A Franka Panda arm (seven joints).
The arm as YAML. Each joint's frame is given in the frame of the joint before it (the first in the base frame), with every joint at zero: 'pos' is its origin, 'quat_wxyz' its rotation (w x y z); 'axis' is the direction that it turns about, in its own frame. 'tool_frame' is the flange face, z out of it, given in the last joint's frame.
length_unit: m
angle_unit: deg
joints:
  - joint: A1
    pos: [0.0, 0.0, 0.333]
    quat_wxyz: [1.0, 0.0, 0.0, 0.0]
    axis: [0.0, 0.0, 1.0]
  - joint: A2
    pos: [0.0, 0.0, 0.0]
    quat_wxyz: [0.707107, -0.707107, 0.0, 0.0]
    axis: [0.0, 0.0, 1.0]
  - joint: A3
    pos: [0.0, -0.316, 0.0]
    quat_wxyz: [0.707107, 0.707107, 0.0, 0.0]
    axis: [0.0, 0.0, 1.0]
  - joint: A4
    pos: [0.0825, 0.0, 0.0]
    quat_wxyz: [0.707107, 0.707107, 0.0, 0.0]
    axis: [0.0, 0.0, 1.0]
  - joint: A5
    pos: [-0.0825, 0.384, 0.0]
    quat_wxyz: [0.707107, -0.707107, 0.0, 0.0]
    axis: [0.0, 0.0, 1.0]
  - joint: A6
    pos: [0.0, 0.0, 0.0]
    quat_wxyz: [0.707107, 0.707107, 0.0, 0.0]
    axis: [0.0, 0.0, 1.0]
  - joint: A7
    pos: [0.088, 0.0, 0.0]
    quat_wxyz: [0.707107, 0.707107, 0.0, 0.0]
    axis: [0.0, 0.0, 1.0]
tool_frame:
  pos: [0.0, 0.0, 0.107]
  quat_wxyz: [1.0, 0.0, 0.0, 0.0]
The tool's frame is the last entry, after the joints.
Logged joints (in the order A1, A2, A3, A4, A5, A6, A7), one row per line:
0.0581, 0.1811, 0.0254, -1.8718, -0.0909, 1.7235, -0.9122
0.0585, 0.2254, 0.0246, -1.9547, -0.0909, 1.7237, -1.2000
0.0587, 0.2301, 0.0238, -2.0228, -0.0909, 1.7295, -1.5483
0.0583, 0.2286, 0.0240, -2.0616, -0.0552, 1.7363, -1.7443
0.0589, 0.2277, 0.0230, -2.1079, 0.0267, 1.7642, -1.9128
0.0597, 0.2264, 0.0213, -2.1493, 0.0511, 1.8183, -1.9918
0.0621, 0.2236, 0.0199, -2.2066, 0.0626, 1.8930, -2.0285
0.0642, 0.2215, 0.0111, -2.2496, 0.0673, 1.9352, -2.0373
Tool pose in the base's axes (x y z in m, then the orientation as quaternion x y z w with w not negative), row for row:
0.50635, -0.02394, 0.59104, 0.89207, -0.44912, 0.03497, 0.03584
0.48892, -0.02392, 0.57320, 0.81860, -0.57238, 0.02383, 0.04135
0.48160, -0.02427, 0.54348, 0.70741, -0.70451, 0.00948, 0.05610
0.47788, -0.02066, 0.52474, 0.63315, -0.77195, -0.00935, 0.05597
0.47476, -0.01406, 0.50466, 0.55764, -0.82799, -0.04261, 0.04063
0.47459, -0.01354, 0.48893, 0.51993, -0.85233, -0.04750, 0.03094
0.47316, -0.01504, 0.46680, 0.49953, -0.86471, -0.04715, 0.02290
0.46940, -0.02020, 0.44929, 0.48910, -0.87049, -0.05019, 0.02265
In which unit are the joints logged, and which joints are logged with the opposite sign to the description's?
The joints are logged in radians. Opposite sign: A1, A2, A7.
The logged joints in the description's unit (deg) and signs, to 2 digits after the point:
-3.33, -10.38, 1.46, -107.25, -5.21, 98.75, 52.27
-3.35, -12.91, 1.41, -112.00, -5.21, 98.76, 68.75
-3.36, -13.18, 1.36, -115.90, -5.21, 99.09, 88.71
-3.34, -13.10, 1.38, -118.12, -3.16, 99.48, 99.94
-3.37, -13.05, 1.32, -120.77, 1.53, 101.08, 109.60
-3.42, -12.97, 1.22, -123.15, 2.93, 104.18, 114.12
-3.56, -12.81, 1.14, -126.43, 3.59, 108.46, 116.22
-3.68, -12.69, 0.64, -128.89, 3.86, 110.88, 116.73

